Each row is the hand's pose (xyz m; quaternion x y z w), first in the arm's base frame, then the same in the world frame.
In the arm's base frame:
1: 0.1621 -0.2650 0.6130 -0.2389 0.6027 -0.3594 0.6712
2: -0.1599 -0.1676 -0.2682 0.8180 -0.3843 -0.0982 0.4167
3: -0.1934 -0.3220 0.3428 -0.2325 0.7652 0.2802 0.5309
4: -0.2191 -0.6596 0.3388 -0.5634 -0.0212 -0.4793 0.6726
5: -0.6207 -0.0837 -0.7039 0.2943 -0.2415 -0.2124 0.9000
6: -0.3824 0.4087 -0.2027 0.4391 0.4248 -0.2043 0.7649
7: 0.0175 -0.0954 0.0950 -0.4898 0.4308 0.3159 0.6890
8: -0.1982 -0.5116 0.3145 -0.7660 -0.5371 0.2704 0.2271
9: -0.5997 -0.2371 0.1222 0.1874 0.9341 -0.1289 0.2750
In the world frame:
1: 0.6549 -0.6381 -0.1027 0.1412 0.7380 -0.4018 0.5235
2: 0.5654 0.0282 -0.7643 0.7079 -0.5913 -0.3523 0.1582
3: 0.3762 -0.3344 -0.2837 0.1898 0.7231 0.2656 0.6087
4: 0.1417 -0.5353 -0.4225 -0.3707 0.3127 -0.6518 0.5831
5: 0.3139 0.5635 -1.0082 0.3956 -0.2385 -0.5696 0.6798
6: 0.7564 0.5055 -0.4155 0.7229 0.3096 -0.3589 0.5028
7: 0.7080 -0.2008 -0.4548 -0.1186 0.5047 0.1711 0.8378
8: 0.2546 -0.4410 -0.3867 -0.8147 -0.2826 0.0622 0.5025
9: 0.1440 0.0689 -0.3502 0.5528 0.8233 0.0095 0.1287

